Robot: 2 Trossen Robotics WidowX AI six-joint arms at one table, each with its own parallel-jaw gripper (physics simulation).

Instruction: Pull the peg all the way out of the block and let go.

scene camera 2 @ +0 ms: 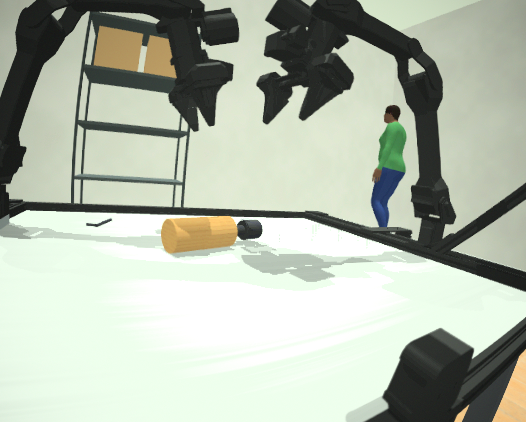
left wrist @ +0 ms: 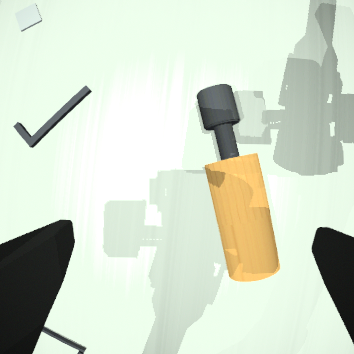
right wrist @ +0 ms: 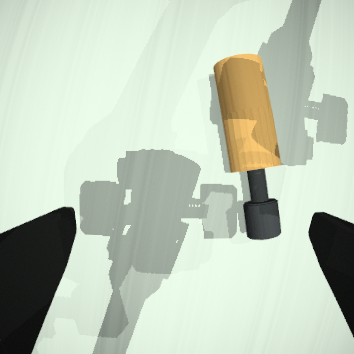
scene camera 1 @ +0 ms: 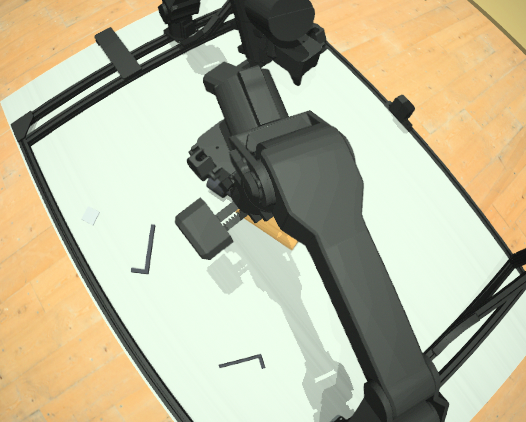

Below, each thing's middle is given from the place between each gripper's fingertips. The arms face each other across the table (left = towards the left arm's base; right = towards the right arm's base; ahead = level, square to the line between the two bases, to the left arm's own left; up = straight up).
Labels:
My left hand is 19 cm above the block (scene camera 2: 178,235), 7 cm past it and 1 cm to the left of it. Round my left hand: peg (left wrist: 217,106): 19 cm below, 7 cm to the right, 3 cm behind.
Right now the peg is 200 mm below my right hand, 80 mm ahead of it and 50 mm to the left of it. Round my right hand: block (200 mm below, 110 mm to the left, 30 mm ahead).

